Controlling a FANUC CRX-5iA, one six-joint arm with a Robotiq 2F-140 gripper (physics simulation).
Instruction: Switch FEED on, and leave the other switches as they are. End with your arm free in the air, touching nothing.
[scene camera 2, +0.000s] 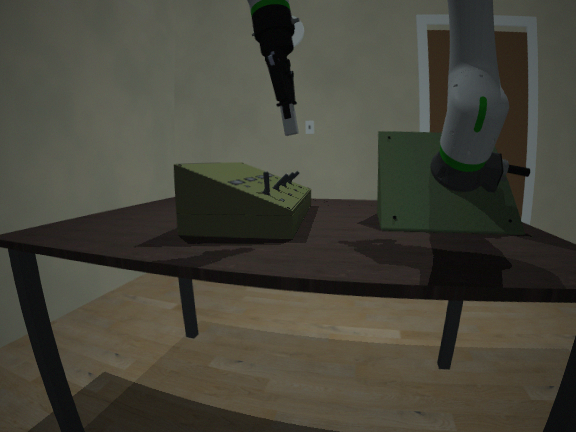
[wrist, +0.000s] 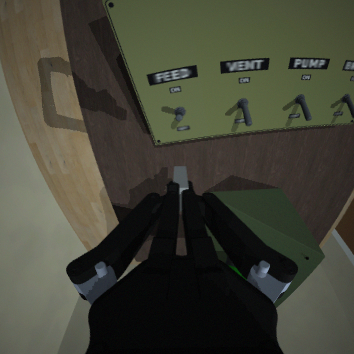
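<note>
The olive switch box has a sloped top with a row of levers. The FEED lever stands nearly upright in the scene view, tipped away from its neighbours' direction, and looks short in the wrist view, below its ON mark. The VENT lever and PUMP lever lean toward the box's low edge, away from their ON marks. Part of another lever shows at the right edge. My gripper is shut and empty, in the air above the box, apart from the levers.
A green wedge-shaped block stands on the dark table, to the right of the box in the scene view. A grey robot arm section hangs in front of it.
</note>
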